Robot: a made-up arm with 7 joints.
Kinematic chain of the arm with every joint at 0, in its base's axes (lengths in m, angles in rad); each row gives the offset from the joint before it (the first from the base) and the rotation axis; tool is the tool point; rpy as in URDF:
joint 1: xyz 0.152 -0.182 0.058 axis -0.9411 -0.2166 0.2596
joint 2: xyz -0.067 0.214 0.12 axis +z
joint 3: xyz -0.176 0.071 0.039 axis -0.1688 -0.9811 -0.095
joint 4: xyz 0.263 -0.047 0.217 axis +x
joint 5: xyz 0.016 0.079 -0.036 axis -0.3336 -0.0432 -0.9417
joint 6: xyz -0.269 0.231 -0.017 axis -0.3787 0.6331 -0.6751
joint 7: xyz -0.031 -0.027 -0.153 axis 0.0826 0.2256 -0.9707
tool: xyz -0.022 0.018 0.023 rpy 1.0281 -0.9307 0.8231
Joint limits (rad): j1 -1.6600..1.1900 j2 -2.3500..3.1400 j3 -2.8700..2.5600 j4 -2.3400..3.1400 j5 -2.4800..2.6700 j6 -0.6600..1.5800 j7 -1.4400..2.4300
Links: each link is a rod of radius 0.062 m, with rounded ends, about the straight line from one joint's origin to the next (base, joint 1, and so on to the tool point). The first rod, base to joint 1, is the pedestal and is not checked.
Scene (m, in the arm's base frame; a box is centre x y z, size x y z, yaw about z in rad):
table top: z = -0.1
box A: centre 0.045 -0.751 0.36 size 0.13 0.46 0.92 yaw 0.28
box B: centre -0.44 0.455 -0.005 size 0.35 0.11 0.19 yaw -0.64
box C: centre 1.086 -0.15 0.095 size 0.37 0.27 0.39 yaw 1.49
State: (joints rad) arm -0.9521 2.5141 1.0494 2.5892 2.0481 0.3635 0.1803
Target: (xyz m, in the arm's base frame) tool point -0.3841 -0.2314 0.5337
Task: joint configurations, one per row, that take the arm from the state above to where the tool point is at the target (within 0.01 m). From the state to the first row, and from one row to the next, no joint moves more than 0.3 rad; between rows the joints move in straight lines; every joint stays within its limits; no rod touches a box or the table.
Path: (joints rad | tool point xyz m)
1: -0.7381 2.6706 0.8104 2.5148 2.0963 0.4829 0.1453 | 0.3059 -0.8638 0.7559
2: -0.5241 2.8270 0.5714 2.4405 2.1446 0.6023 0.1103 | 0.1547 -0.6039 0.9450
3: -0.3101 2.9835 0.3324 2.3661 2.1928 0.7217 0.0753 | -0.0489 -0.3660 0.9724
4: -0.0962 3.1400 0.0934 2.2917 2.2410 0.8411 0.0403 | -0.2475 -0.2233 0.8653
5: -0.2964 2.8558 0.0225 2.0223 2.4555 0.5589 0.1344 | -0.3370 -0.3126 0.6941
6: -0.4967 2.5715 -0.0484 1.7529 2.6700 0.2766 0.2286 | -0.3841 -0.2314 0.5337

